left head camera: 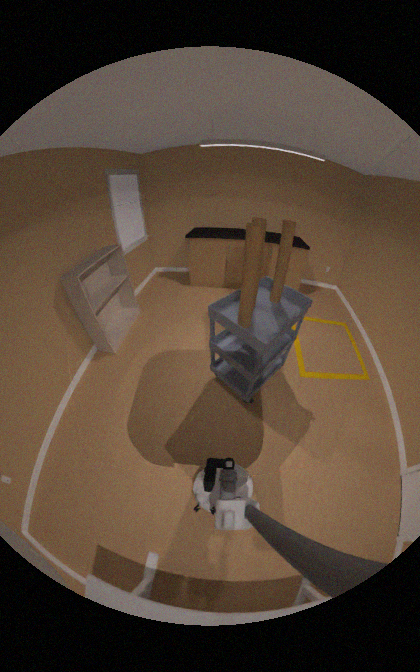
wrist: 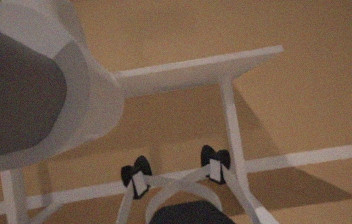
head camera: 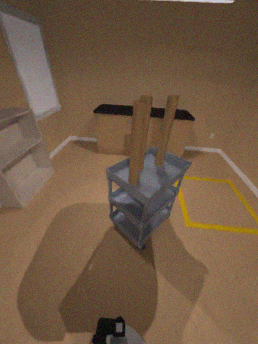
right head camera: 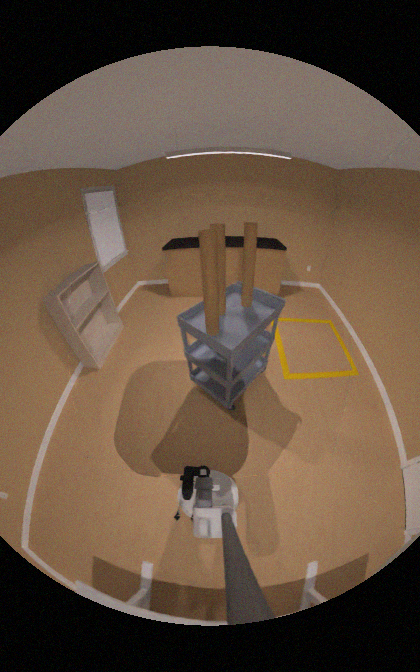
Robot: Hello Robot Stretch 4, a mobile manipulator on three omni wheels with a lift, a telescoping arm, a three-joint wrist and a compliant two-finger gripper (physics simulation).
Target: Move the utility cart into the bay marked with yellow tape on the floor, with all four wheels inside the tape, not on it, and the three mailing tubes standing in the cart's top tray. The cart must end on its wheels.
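Note:
The blue-grey utility cart [head camera: 121, 181] [left head camera: 230, 325] [right head camera: 200, 335] stands upright in front of the robot, turned corner-on, to the left of the bay. Three brown mailing tubes [head camera: 138, 150] [left head camera: 252, 275] [right head camera: 210, 285] stand in its top tray, two close together at the left and one apart at the right. One wheel shows at the near corner; the others are hidden or unclear. The yellow tape bay [head camera: 220, 228] [left head camera: 332, 376] [right head camera: 320, 375] lies on the floor to the cart's right. My gripper [wrist: 175, 162] is open and empty, away from the cart.
A pale shelf unit [left head camera: 82, 315] [right head camera: 67, 325] stands tilted-looking at the left. A wooden cabinet [head camera: 112, 132] [left head camera: 206, 262] [right head camera: 182, 272] with a black top stands behind the cart. A white table [wrist: 175, 75] shows beyond the gripper in the wrist view.

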